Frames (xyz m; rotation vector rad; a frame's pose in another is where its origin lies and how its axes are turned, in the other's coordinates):
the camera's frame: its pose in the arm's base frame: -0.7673 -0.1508 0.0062 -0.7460 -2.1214 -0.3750
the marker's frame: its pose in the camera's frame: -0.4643 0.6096 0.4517 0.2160 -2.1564 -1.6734
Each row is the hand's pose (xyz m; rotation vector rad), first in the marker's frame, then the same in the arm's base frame.
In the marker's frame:
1: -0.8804 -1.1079 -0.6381 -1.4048 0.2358 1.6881
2: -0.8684 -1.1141 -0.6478 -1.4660 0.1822 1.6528
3: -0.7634 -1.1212 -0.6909 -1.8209 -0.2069 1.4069
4: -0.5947 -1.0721 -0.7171 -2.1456 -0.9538 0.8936
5: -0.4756 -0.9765 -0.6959 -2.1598 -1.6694 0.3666
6: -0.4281 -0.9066 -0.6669 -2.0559 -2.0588 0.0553
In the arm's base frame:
1: -0.5370 -0.2691 0.7752 -0.1790 1.9292 2.4114
2: -0.5417 -0.2841 0.7698 -0.2545 1.8584 2.4504
3: -0.5686 -0.3624 0.6918 -0.6861 1.3218 2.6330
4: -0.6029 -0.4246 0.5290 -1.1570 0.3342 2.5676
5: -0.6214 -0.4062 0.3770 -1.3031 -0.5116 2.2349
6: -0.6260 -0.3664 0.2971 -1.2897 -0.9316 1.9774

